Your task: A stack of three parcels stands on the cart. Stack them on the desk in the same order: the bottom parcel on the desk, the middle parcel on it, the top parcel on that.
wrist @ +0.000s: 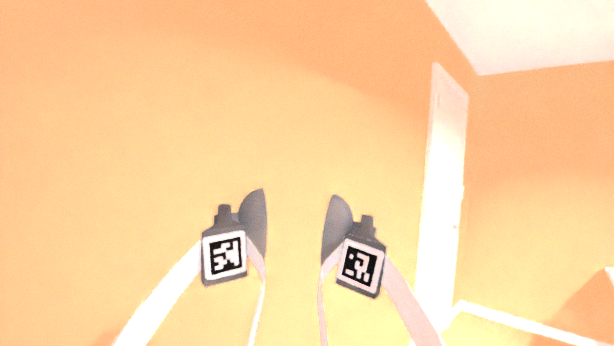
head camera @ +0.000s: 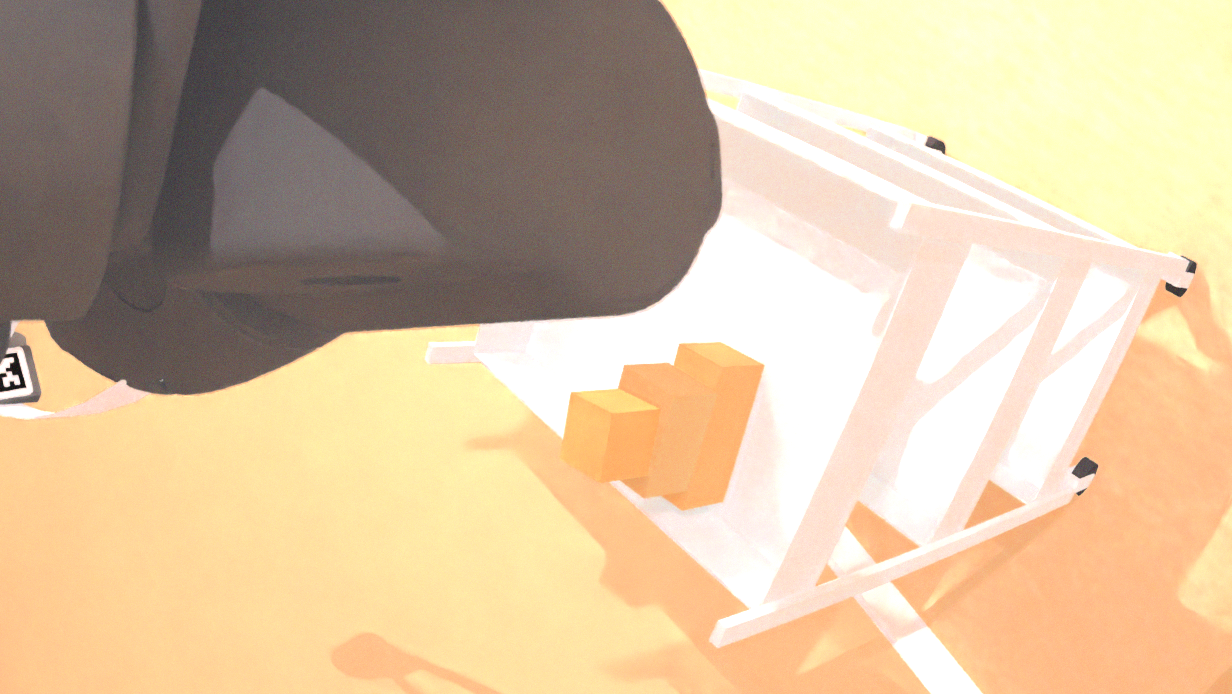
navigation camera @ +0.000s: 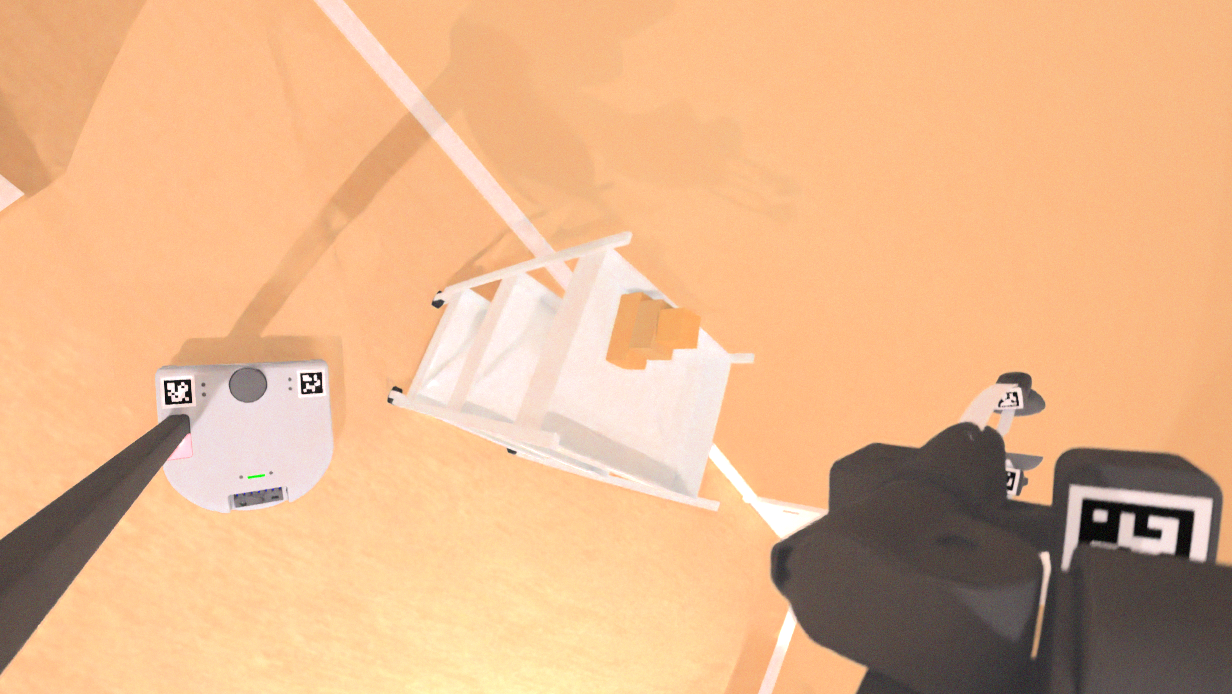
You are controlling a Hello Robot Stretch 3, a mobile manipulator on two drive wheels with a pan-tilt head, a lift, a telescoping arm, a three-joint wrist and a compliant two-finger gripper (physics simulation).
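The three orange parcels stand stacked on the top surface of the white cart, near one edge. The large bottom parcel rests on the cart. The middle parcel lies on it, and the small top parcel on that. My gripper is open, with a gap and no thing between its fingertips. It is off to the side, apart from the cart and the parcels. In the head camera view a finger's tag shows at the left edge. The desk cannot be clearly made out.
My base stands on the floor beside the cart's wheeled end in the navigation view. My dark wrist and arm cover much of the head view's upper left. A white door and a skirting board show in the wrist view.
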